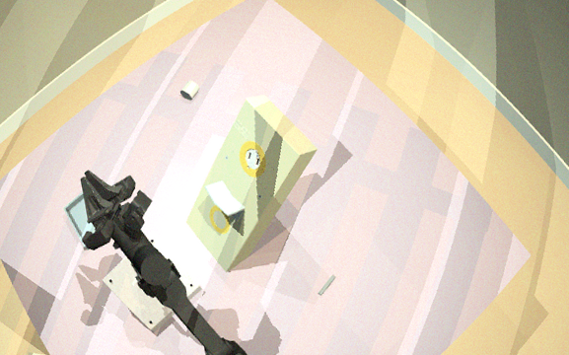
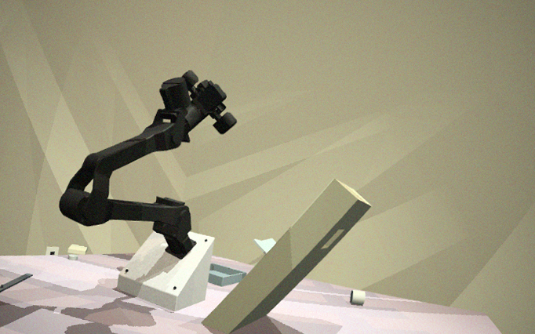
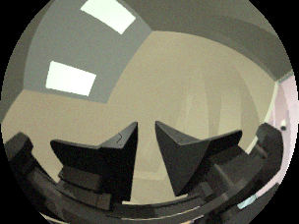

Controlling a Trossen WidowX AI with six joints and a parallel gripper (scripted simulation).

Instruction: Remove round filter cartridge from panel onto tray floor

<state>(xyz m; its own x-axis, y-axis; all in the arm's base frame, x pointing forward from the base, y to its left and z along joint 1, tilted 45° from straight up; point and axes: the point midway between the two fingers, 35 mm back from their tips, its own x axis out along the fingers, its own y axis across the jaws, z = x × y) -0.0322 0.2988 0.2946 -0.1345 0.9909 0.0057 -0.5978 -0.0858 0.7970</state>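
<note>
The white round cartridge lies 340 mm ahead of my gripper tip, 20 mm to the right of it and 320 mm below it. The rest, counted from my gripper tip: blue tray: 80 mm behind, 250 mm to the left, 570 mm below; grey bar: 320 mm ahead, 300 mm to the right, 570 mm below; pale green panel: 300 mm ahead, 30 mm to the right, 400 mm below.
</note>
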